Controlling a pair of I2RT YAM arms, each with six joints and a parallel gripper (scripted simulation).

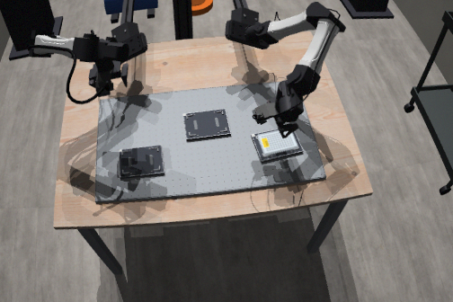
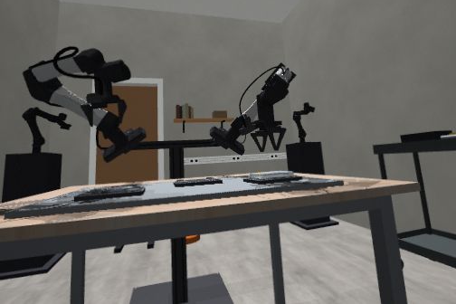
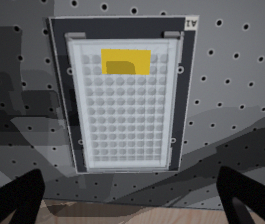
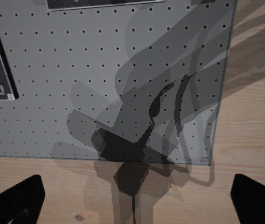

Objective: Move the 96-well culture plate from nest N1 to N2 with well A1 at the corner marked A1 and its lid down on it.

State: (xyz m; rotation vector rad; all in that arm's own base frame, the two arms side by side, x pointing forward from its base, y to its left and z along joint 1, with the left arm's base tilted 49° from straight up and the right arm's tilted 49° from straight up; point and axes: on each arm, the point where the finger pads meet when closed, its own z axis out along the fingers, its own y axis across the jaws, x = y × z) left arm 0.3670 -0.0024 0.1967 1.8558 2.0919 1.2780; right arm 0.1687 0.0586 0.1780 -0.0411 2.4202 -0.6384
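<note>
Right now the 96-well culture plate is 9 cm below my left hand. Also, from my left hand: plate nest: 24 cm to the right, 13 cm behind, 10 cm below; then nest N2: 10 cm below; then nest N1: 50 cm to the right, 10 cm below.
</note>
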